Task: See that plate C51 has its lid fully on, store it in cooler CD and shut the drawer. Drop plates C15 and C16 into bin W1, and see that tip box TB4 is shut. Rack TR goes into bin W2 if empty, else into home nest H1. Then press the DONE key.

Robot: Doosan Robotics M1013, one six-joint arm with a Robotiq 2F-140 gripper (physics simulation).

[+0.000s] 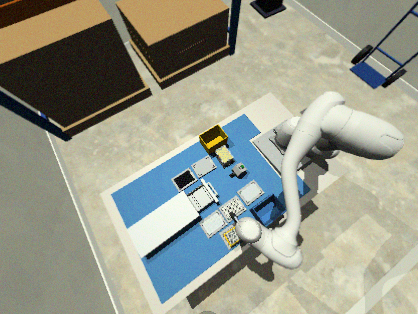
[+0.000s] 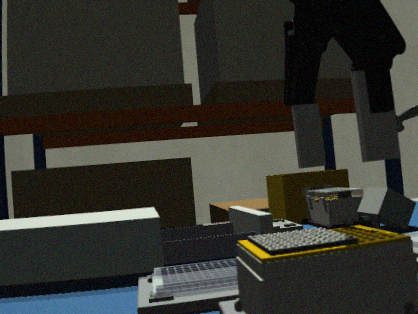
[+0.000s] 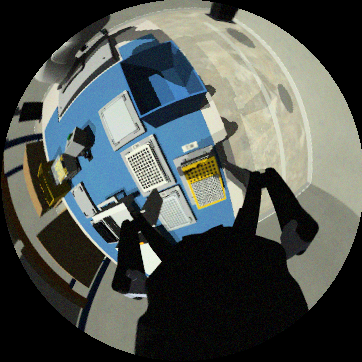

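Where they show: gripper, fingertip midpoint: (image 2: 341, 164) (image 3: 191, 182); arm's base, link origin: (image 1: 284, 141).
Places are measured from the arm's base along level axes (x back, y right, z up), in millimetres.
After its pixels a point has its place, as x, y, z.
My gripper (image 1: 233, 218) (image 2: 345, 162) @(-682, -341, 113) (image 3: 191, 182) @(-682, -341, 113) is open and empty, above the plates and the yellow-topped rack. That rack (image 1: 230, 236) @(-751, -364, 56) (image 2: 325, 275) @(-736, -414, 34) (image 3: 205, 182) @(-715, -371, 57) holds grey tips over part of its top. A plate with dark wells (image 1: 232, 207) @(-634, -219, -5) (image 3: 147, 166) @(-636, -235, 3), a clear gridded plate (image 1: 214, 223) @(-799, -246, -5) (image 2: 200, 280) @(-819, -282, 6) (image 3: 176, 209) @(-797, -263, 4) and a plain white plate (image 1: 251, 192) @(-459, -200, 0) (image 3: 121, 121) @(-479, -209, 0) sit near it. The tip box (image 1: 224, 156) @(-493, 121, 57) (image 2: 332, 207) @(-512, 79, 24) (image 3: 60, 170) @(-497, 104, 57) has a clear lid; its closure is unclear. The white cooler (image 1: 165, 222) @(-1076, -77, 63) (image 2: 75, 250) @(-977, -161, 28) has its drawer (image 1: 202, 197) @(-784, -50, -6) open. Labels are unreadable.
A yellow bin (image 1: 213, 140) @(-478, 307, -17) (image 2: 282, 195) @(-574, 233, 50) stands beyond the tip box. A blue bin (image 1: 267, 210) @(-430, -361, -16) (image 3: 172, 107) @(-535, -356, 74) stands at the table edge. The key box (image 1: 240, 170) @(-452, -31, 60) (image 2: 386, 206) @(-463, -49, 30) (image 3: 77, 142) @(-465, -50, 43) sits mid-table. A pale flat nest (image 1: 204, 166) @(-654, 148, -8) and a black plate (image 1: 184, 179) @(-835, 135, -4) lie near the drawer.
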